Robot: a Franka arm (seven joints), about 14 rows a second.
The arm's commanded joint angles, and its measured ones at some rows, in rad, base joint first. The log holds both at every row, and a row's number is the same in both.
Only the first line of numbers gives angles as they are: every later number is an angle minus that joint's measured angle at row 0.
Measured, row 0:
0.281 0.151 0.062 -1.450 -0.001 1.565 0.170
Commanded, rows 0 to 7:
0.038 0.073 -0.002 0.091 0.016 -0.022 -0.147
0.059 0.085 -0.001 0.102 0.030 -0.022 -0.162
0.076 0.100 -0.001 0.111 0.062 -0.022 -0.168
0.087 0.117 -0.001 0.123 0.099 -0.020 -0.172
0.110 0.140 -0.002 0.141 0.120 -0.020 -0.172
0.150 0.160 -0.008 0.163 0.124 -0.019 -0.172
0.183 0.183 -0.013 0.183 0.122 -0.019 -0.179
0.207 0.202 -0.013 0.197 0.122 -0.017 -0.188
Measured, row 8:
0.162 0.149 0.007 0.122 0.108 0.002 -0.155
